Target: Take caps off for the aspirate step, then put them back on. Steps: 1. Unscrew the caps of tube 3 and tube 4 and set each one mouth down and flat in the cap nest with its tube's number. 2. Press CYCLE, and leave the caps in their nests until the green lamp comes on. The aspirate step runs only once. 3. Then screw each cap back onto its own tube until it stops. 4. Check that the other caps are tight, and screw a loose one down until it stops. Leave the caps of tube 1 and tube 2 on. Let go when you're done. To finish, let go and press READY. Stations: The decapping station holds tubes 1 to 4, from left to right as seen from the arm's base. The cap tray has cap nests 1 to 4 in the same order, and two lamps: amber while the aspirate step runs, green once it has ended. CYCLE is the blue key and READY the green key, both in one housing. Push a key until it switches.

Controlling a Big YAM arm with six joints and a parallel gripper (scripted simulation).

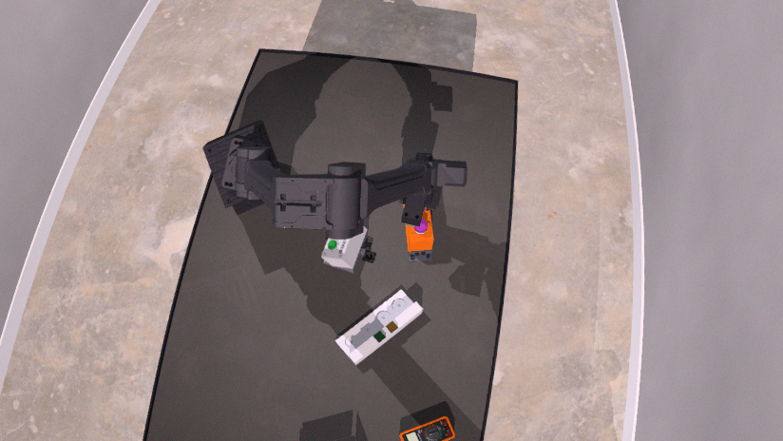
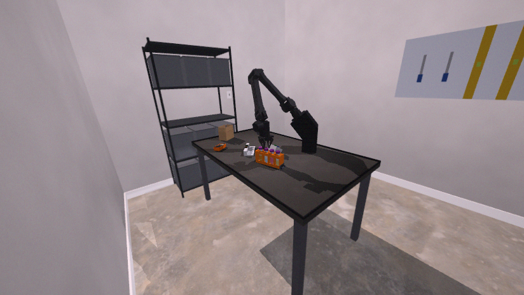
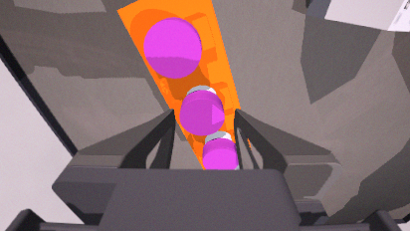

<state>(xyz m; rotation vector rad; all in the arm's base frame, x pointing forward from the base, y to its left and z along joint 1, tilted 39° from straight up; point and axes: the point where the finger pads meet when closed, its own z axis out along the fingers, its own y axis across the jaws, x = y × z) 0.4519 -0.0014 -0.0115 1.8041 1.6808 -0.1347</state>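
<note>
Now: the cap 10 mm ahead of my hand, 50 mm to the right of it and 10 mm below it. Round my hand: green key (210 mm behind, 100 mm to the right, 60 mm below); blue key (200 mm behind, 60 mm to the right, 60 mm below); key housing (190 mm behind, 80 mm to the right, 70 mm below).
</note>
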